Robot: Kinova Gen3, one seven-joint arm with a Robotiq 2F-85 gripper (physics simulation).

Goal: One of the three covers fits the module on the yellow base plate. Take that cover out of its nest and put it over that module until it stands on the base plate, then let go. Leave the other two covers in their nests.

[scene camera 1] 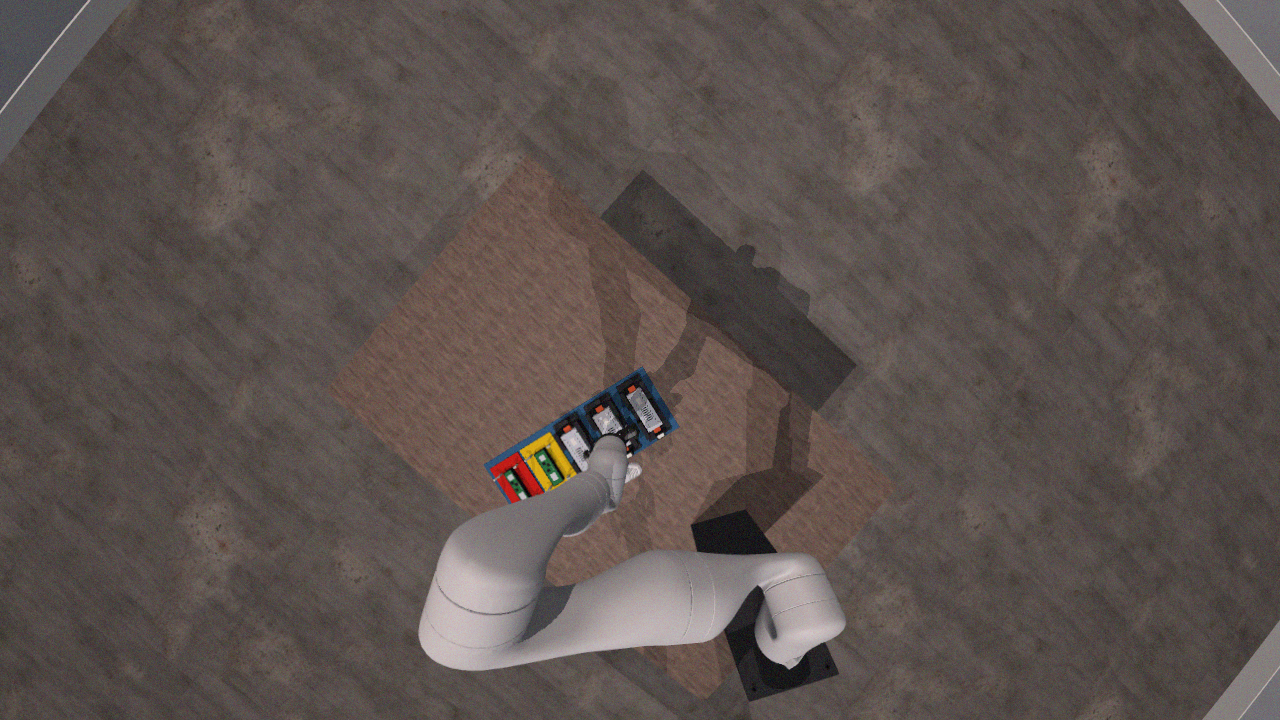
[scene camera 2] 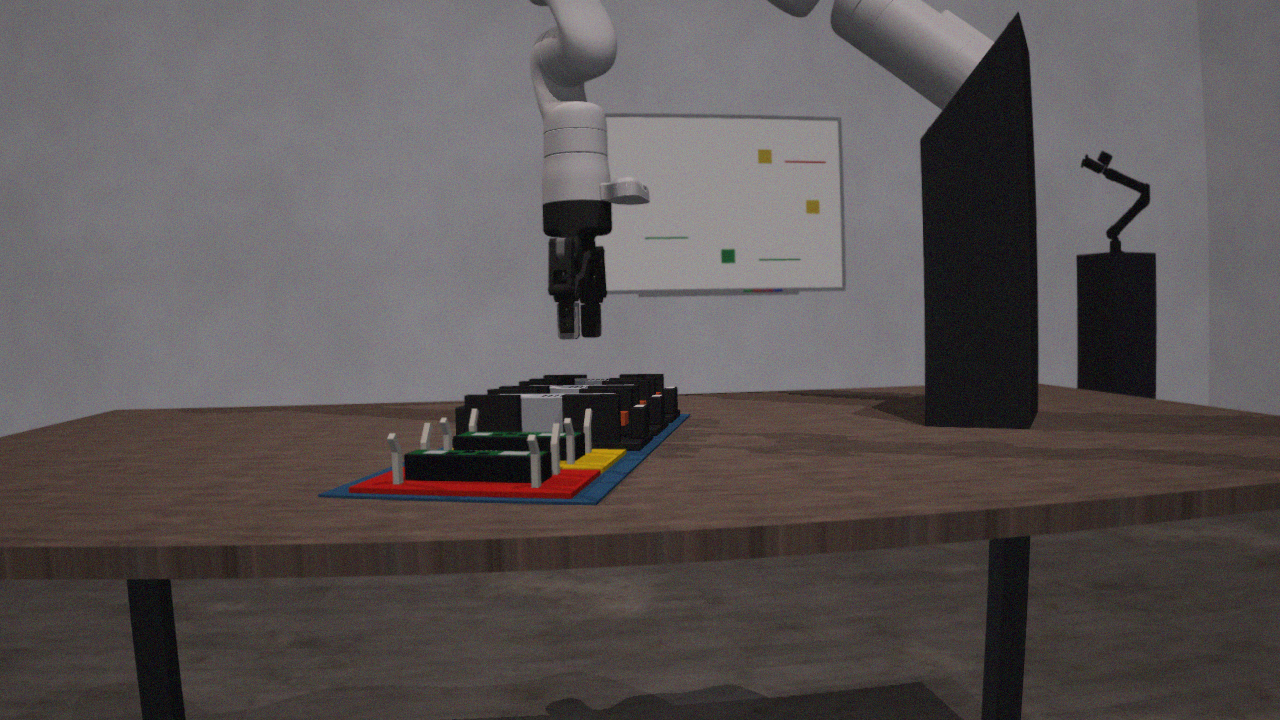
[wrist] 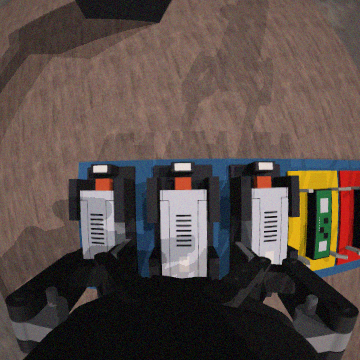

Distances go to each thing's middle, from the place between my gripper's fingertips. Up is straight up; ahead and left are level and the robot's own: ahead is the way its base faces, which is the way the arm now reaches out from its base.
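Relative to the red base plate (scene camera 2: 567,484), my gripper is 10 cm above it, 13 cm short of it and 30 cm to the right of it. There is also the yellow base plate (scene camera 1: 554,450), which I find 10 cm below my hand, 9 cm ahead of it and 20 cm to the left of it.
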